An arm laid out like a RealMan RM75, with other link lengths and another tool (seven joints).
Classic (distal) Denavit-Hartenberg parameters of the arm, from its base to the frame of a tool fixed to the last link. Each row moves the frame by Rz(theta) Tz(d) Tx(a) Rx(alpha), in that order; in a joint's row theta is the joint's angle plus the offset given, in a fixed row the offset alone. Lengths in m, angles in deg.
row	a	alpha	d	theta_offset
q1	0	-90	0.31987	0
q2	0	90	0	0
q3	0	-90	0.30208	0
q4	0	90	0	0
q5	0	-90	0.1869	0
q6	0	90	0	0
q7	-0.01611	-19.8	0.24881	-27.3
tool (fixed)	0	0	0.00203	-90
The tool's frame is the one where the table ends.
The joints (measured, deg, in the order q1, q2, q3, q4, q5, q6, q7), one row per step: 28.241 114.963 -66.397 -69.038 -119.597 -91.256 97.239; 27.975 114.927 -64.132 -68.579 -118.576 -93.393 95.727; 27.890 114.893 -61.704 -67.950 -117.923 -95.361 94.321; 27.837 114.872 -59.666 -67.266 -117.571 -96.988 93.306; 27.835 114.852 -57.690 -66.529 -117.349 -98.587 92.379; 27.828 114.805 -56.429 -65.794 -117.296 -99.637 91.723; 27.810 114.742 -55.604 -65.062 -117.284 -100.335 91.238; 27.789 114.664 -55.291 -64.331 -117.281 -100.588 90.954; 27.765 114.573 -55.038 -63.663 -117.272 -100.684 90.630
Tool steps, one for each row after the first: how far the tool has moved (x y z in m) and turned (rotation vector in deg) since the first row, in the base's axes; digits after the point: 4 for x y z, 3 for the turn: -0.0016 -0.0043 0.0058 -0.425 1.824 0.231; -0.0025 -0.0069 0.0118 -0.592 3.469 0.341; -0.0024 -0.0093 0.0165 -0.778 4.786 0.179; -0.0023 -0.0118 0.0207 -1.007 6.033 -0.019; -0.0014 -0.0139 0.0231 -1.296 6.825 -0.291; -0.0001 -0.0158 0.0243 -1.602 7.391 -0.615; 0.0014 -0.0171 0.0243 -1.905 7.706 -1.004; 0.0029 -0.0178 0.0243 -2.056 7.945 -1.302
